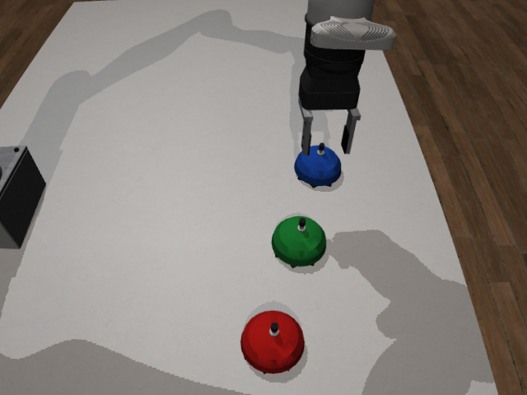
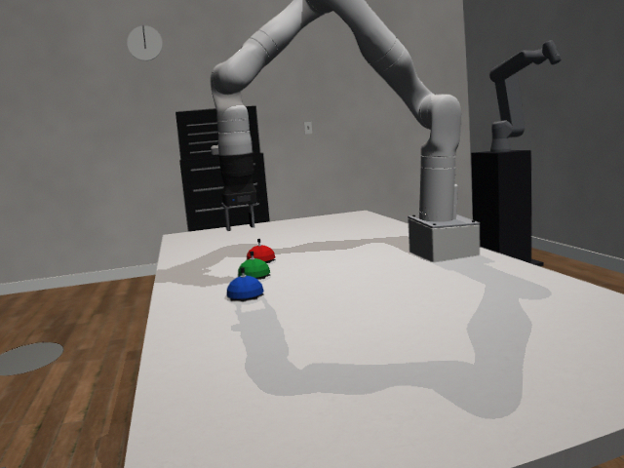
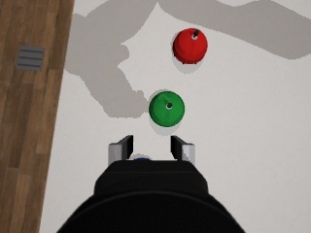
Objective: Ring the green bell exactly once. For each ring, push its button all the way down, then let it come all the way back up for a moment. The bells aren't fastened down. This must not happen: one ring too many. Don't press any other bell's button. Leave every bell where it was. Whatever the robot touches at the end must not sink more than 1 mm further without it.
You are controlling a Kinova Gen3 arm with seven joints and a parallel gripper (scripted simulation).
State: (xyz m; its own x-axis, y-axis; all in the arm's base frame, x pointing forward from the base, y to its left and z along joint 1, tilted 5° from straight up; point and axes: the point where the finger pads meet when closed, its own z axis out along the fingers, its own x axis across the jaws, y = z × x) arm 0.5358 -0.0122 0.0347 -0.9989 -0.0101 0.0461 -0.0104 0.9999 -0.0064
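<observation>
My hand is 3 cm past the green bell, 7 cm to the left of it and 12 cm above it. From my hand the other things lie so: blue bell (2 cm ahead, 9 cm to the left, 12 cm below); then red bell (9 cm behind, 22 cm to the right, 12 cm below).
</observation>
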